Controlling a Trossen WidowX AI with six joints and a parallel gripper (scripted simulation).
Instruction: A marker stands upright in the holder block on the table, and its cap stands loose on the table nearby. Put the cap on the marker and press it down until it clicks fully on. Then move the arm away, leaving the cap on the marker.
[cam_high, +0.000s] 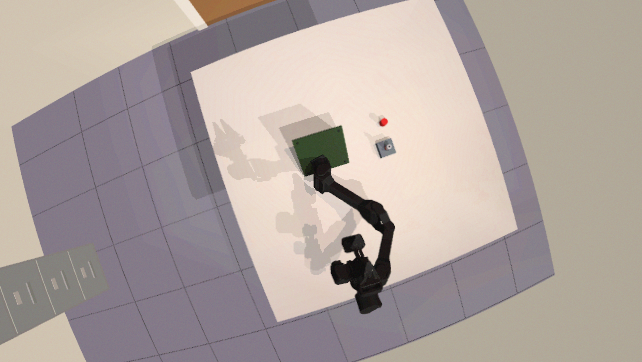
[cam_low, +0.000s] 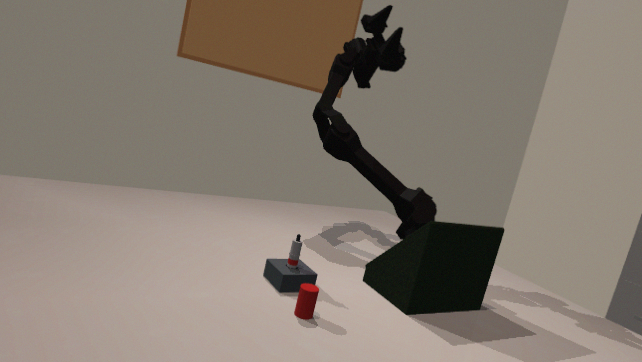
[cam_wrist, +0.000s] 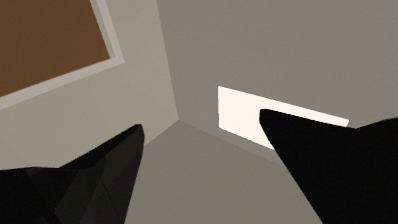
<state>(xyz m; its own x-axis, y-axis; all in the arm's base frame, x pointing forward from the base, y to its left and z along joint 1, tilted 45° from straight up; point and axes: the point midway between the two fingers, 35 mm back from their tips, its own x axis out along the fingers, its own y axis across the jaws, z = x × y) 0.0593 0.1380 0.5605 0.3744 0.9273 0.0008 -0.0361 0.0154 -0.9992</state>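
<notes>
Now: the red cap 350 mm ahead of my gripper tip, 310 mm to the left of it and 570 mm below it.
</notes>
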